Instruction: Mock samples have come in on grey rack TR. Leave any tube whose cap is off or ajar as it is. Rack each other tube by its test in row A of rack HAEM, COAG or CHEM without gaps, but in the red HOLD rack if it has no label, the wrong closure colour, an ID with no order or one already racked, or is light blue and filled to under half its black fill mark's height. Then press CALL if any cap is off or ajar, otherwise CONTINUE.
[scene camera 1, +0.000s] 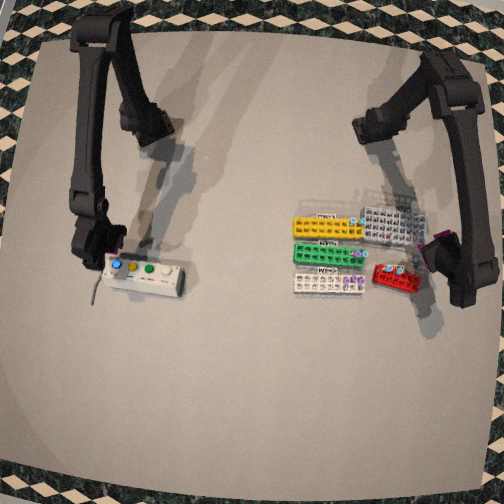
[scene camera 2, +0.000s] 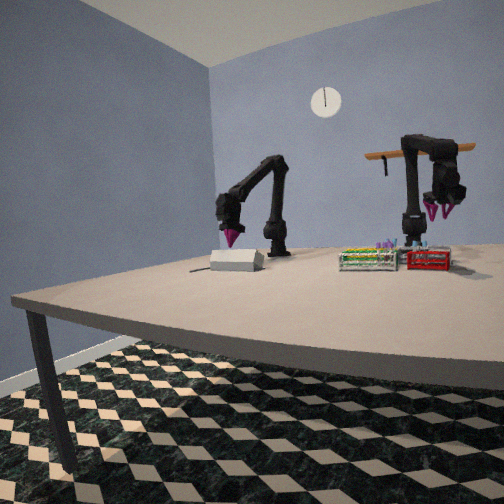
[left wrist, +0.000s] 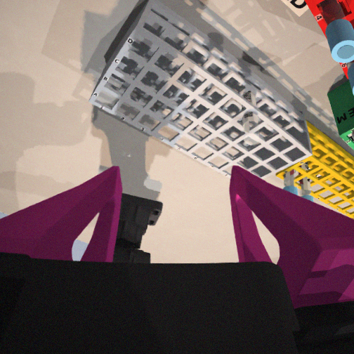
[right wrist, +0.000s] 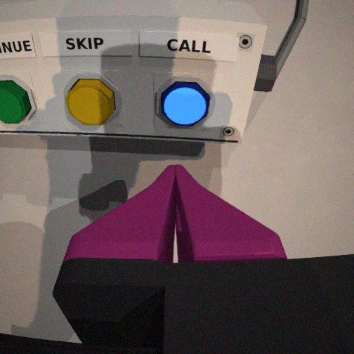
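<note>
My right gripper (scene camera 1: 112, 251) (scene camera 2: 230, 246) (right wrist: 174, 176) is shut and empty, its tips just off the button box near the lit blue CALL button (scene camera 1: 116, 264) (right wrist: 185, 103). My left gripper (scene camera 1: 433, 241) (scene camera 2: 439, 219) (left wrist: 175, 177) is partly open and empty, high beside grey rack TR (left wrist: 122, 42). A labelled tube (left wrist: 248, 119) without a visible cap stands in that rack. Light blue caps (scene camera 1: 353, 220) (left wrist: 290, 189) show at the yellow rack (scene camera 1: 300, 233). Purple caps (scene camera 1: 354, 279) show at the white rack (scene camera 1: 296, 290). The red HOLD rack (scene camera 1: 412, 287) (scene camera 2: 428, 253) holds two light-blue-capped tubes (scene camera 1: 399, 271) (left wrist: 342, 47).
The green rack (scene camera 1: 300, 260) stands between the yellow and white racks, with purple and light blue caps at its right end. The white button box (scene camera 1: 150, 288) (scene camera 2: 232, 261) also carries a yellow SKIP button (scene camera 1: 132, 266) (right wrist: 90, 102) and a green button (scene camera 1: 149, 269) (right wrist: 12, 102). A cable (scene camera 1: 95, 291) leaves the box.
</note>
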